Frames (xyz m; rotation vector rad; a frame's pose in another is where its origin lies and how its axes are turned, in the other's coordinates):
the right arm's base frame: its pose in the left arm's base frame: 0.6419 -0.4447 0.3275 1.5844 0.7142 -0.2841
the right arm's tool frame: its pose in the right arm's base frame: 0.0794 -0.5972 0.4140 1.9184 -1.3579 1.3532
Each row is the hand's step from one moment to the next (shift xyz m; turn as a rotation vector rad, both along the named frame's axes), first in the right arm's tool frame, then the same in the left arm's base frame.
Working: the right arm's tool frame: its pose in the left arm's base frame: 0.4430 -0.8247 -0.2644 -1.9742 1.9437 0.7890

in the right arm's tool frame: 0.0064 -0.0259 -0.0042 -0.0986 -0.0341 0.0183
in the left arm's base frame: 0.0259 -0.0058 -0.0049 0.0341 0.0950 0.0322
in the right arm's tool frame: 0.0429 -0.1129 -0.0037 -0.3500 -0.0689 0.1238
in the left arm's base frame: 0.1095 -0.0300 -0.0413 0.0583 0.3653 0.0759
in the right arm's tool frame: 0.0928 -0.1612 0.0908 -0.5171 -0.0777 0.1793
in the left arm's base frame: 0.1363 -0.0173 -0.1548 0.0632 0.5360 0.1196
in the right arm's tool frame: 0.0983 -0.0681 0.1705 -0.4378 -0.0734 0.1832
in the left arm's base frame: 0.0293 0.0145 -0.2057 0.0549 0.4713 0.0741
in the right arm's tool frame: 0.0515 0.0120 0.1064 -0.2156 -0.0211 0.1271
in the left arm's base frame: -0.0347 0.0134 -0.1128 0.0051 0.2509 0.0091
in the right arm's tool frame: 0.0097 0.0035 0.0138 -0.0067 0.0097 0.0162
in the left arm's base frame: -0.0065 -0.0009 -0.0159 -0.0124 0.0137 -0.0078
